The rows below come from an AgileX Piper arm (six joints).
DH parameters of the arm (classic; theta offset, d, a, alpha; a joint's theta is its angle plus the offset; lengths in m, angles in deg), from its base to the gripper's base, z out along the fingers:
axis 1: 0 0.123 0 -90
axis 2: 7.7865 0 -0.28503 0
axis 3: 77.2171 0 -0.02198 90
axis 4: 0 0.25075 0 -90
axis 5: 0 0 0 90
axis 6: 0 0.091 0 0
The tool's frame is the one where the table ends.
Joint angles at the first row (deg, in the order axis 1, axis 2, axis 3, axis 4, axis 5, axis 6):
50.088, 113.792, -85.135, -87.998, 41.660, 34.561
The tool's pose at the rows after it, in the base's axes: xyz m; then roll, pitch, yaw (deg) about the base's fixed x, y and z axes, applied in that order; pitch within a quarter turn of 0, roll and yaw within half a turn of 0:
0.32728, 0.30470, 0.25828, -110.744, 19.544, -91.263
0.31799, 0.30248, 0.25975, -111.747, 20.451, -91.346
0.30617, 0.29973, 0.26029, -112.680, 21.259, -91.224
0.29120, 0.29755, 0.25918, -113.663, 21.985, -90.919
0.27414, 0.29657, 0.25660, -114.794, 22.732, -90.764
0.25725, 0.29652, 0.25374, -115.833, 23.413, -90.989
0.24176, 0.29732, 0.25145, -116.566, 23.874, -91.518
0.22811, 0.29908, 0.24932, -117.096, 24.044, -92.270
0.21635, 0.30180, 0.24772, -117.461, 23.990, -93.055
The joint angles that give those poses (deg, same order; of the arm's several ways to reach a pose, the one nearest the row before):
50.717, 112.481, -83.819, -86.806, 41.665, 34.828
51.452, 110.772, -81.752, -85.982, 41.543, 35.573
52.457, 108.746, -78.998, -85.639, 41.494, 36.857
53.945, 106.575, -75.715, -85.569, 41.647, 38.641
55.930, 104.563, -72.427, -85.303, 42.221, 40.669
58.182, 102.936, -69.656, -84.730, 43.397, 42.614
60.524, 101.764, -67.621, -83.923, 45.167, 44.210
62.830, 101.104, -66.317, -82.878, 47.310, 45.362
64.998, 100.858, -65.693, -81.675, 49.549, 46.033

